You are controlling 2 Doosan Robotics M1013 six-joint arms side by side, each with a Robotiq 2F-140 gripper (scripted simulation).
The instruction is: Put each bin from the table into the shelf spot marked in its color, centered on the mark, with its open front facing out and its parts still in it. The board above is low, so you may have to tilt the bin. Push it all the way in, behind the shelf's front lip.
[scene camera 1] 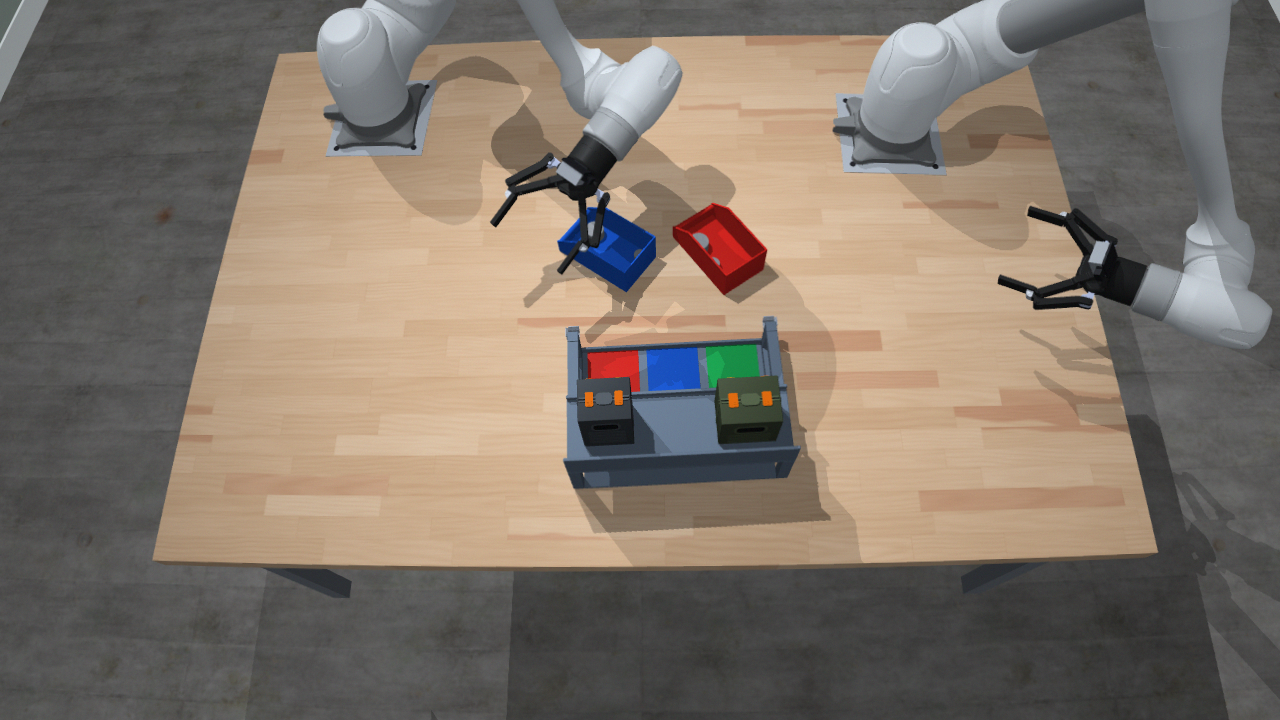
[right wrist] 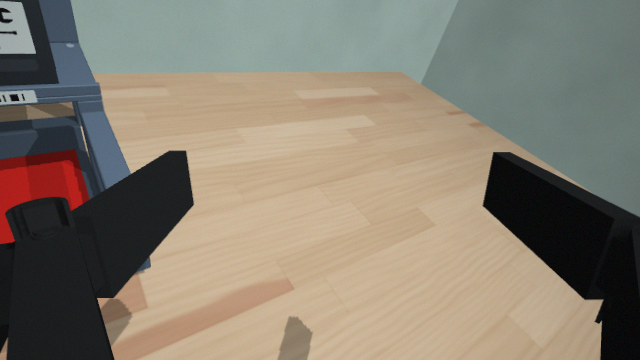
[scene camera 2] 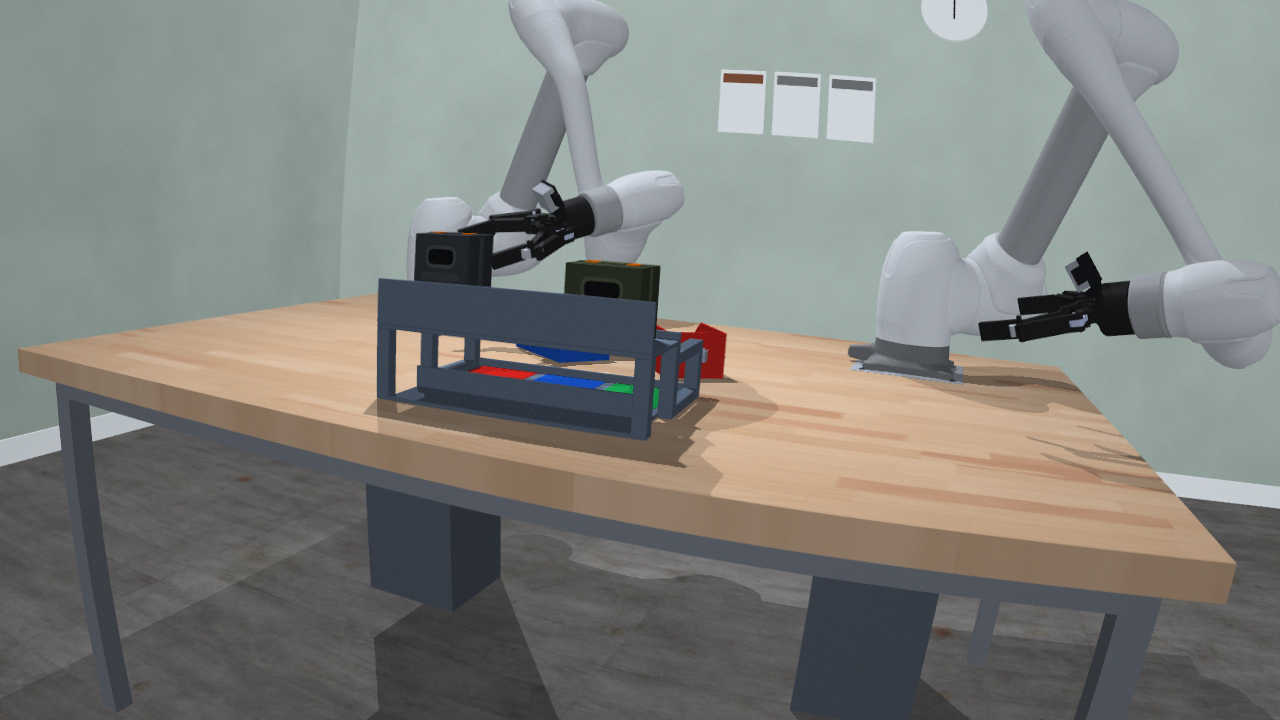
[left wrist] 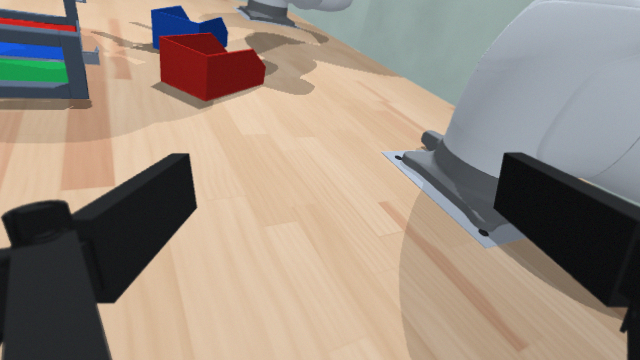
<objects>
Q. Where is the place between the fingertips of my left gripper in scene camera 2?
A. At 1001,318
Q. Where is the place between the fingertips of my left gripper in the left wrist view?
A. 344,181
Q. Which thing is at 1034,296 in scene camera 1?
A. My left gripper.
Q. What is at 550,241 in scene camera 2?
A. My right gripper.
</objects>
